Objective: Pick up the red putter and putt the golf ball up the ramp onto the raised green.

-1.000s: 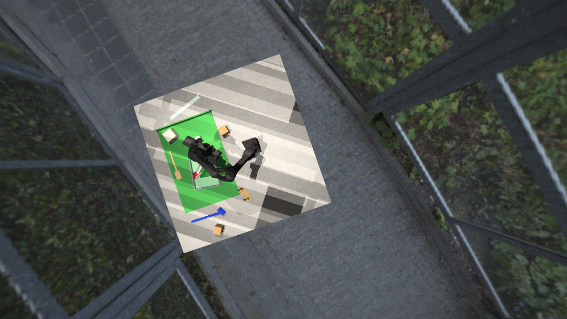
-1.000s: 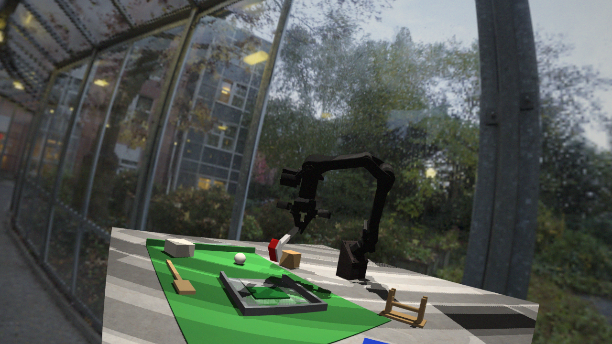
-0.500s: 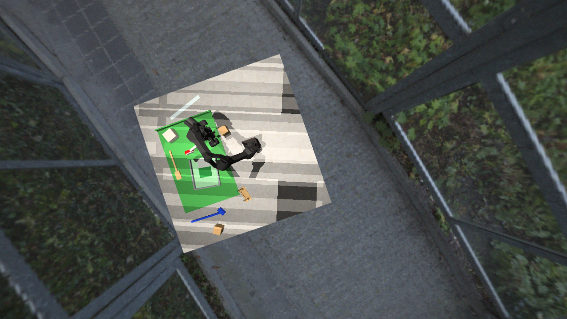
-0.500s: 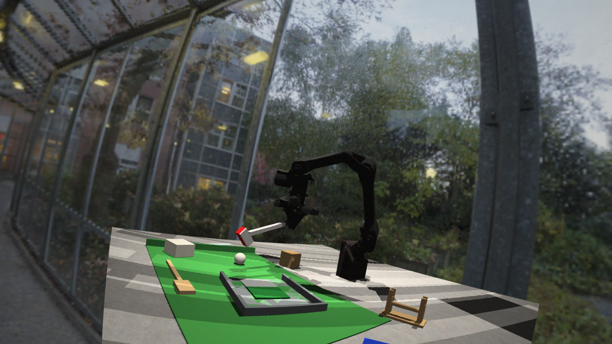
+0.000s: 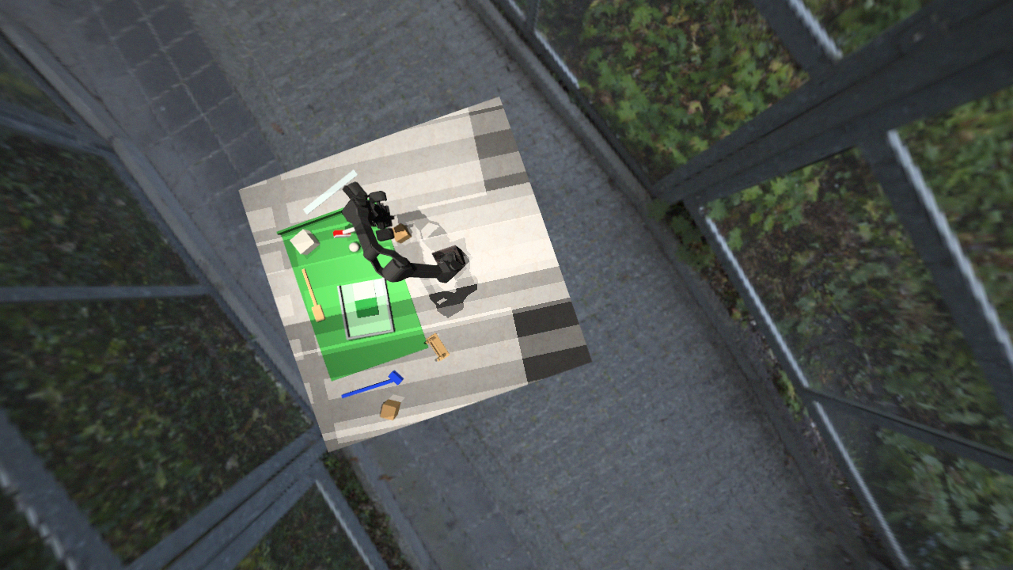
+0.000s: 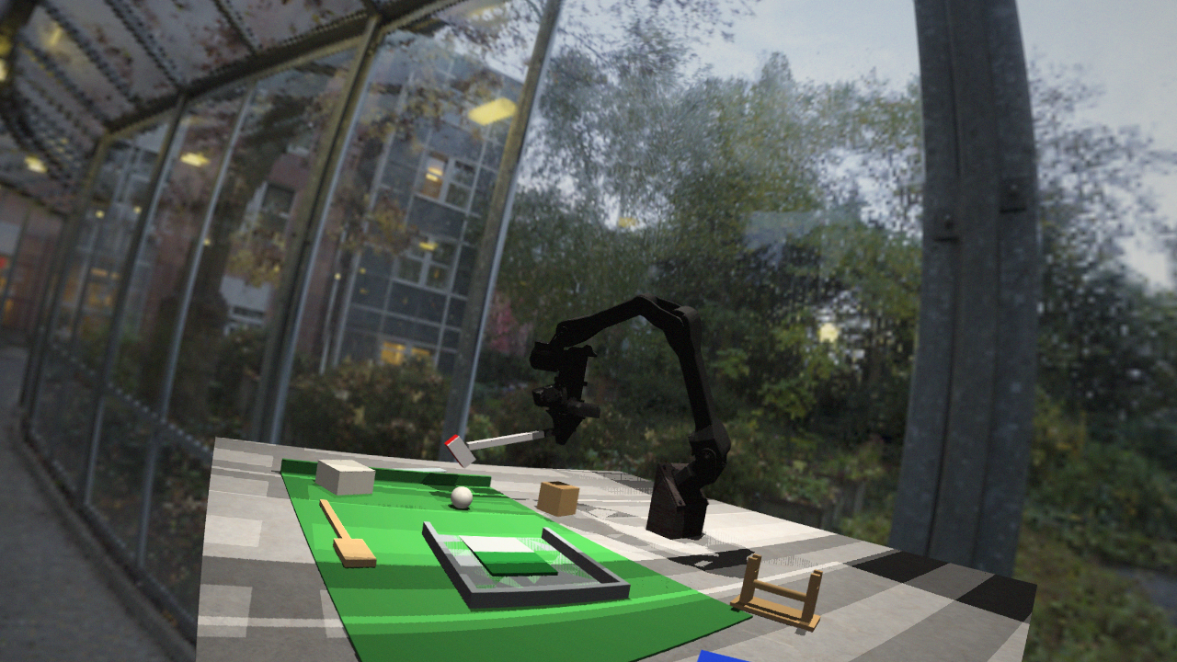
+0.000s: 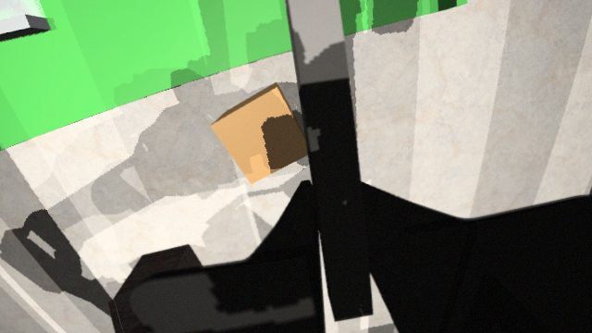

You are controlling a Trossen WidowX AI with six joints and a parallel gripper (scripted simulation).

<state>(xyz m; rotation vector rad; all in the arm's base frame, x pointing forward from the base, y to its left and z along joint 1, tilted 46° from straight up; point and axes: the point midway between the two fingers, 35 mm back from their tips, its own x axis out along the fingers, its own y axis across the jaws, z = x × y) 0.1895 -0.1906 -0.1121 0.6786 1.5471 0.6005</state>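
The red putter lies 120 mm ahead of my gripper tip. From my gripper tip the other things lie so: blue putter: 330 mm ahead, 660 mm to the left, 130 mm below; then white bar: 280 mm ahead, 250 mm to the right, 140 mm below; then golf ball: 230 mm ahead, 30 mm to the left, 120 mm below.
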